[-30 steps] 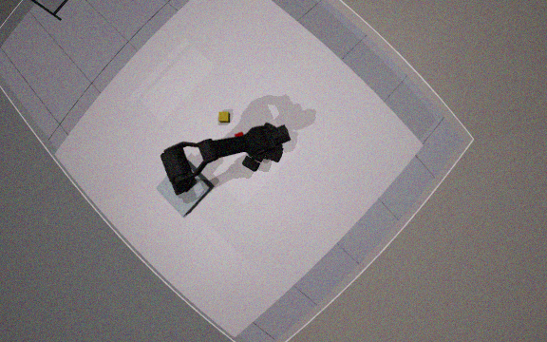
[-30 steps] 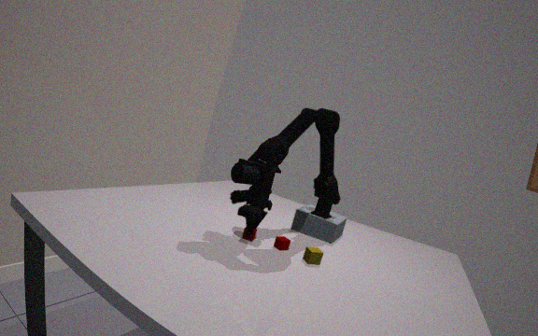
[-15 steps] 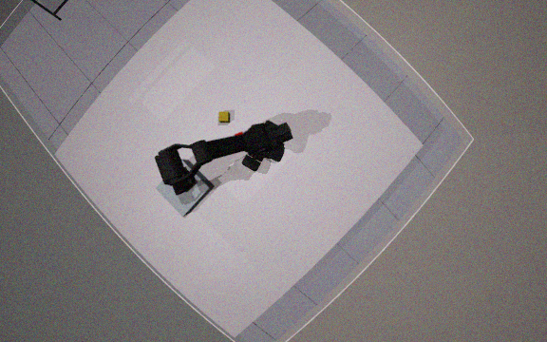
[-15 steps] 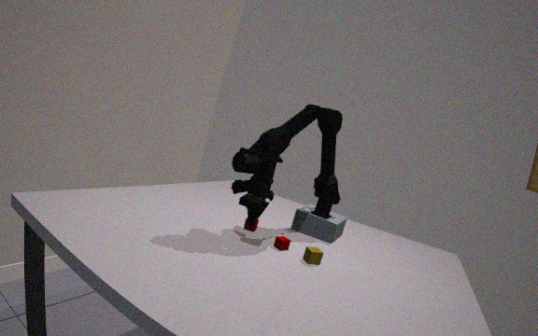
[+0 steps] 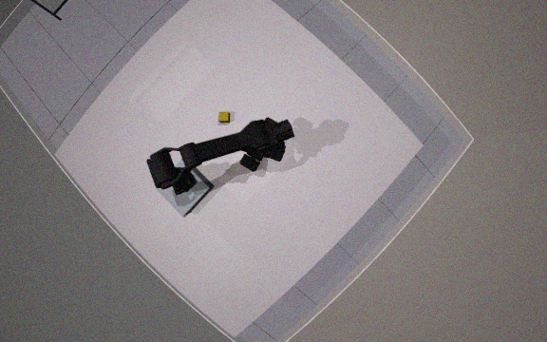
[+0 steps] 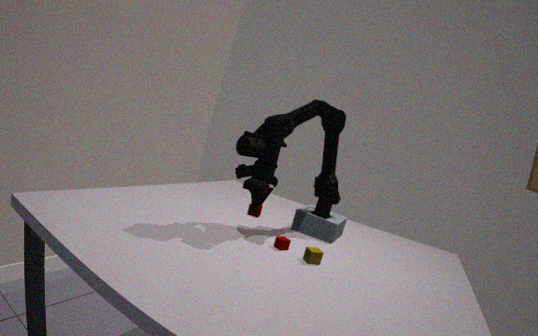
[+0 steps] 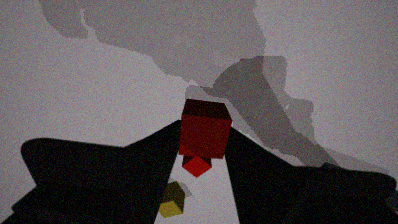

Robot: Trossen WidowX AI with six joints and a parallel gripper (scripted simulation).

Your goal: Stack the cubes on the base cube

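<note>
My gripper tip is now 210 mm to the right of the yellow cube, 70 mm above it and 30 mm past it.
</note>
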